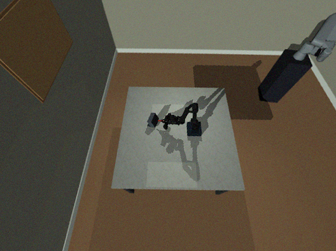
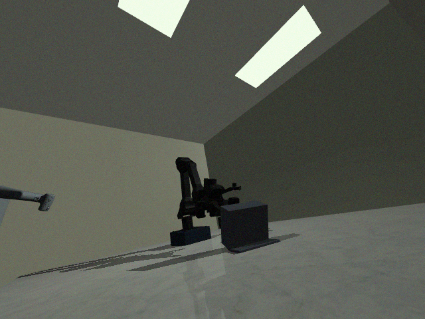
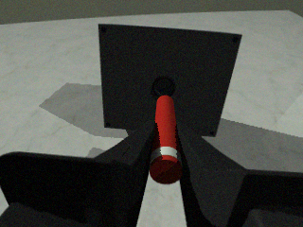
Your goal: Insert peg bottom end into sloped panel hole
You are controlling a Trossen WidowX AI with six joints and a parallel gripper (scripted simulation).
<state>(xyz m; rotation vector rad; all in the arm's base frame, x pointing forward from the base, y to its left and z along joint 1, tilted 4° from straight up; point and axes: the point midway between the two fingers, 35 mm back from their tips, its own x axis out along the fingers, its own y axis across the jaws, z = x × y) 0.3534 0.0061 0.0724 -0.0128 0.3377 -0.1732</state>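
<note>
The sloped panel is 10 cm ahead of my gripper tip, 2 cm to the right of it and 4 cm below it. From my gripper tip the other things lie so: round red peg 1 cm behind, 1 cm above; then thin foot plate 12 cm ahead, 2 cm to the right, 10 cm below.
</note>
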